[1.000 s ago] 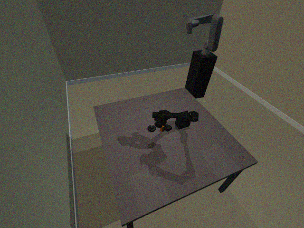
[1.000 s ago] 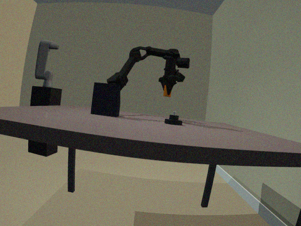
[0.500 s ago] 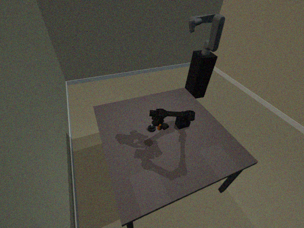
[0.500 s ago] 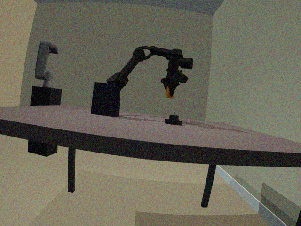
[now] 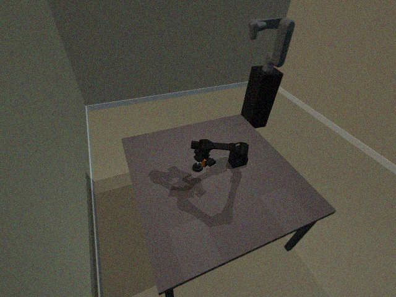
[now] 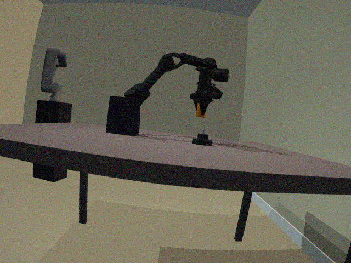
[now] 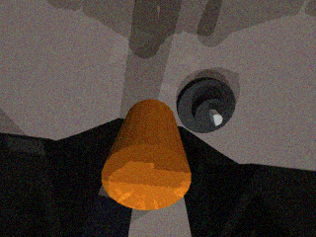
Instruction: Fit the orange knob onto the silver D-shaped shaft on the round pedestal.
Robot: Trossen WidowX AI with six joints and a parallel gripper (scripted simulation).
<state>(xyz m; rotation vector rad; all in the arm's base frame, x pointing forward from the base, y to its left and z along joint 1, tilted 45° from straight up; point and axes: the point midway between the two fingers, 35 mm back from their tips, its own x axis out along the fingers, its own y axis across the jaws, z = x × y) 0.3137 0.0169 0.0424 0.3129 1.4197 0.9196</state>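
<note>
The round pedestal lies 90 mm below my gripper tip, 80 mm to the right of it and 20 mm ahead of it. Round my gripper tip: orange knob (30 mm above).
</note>
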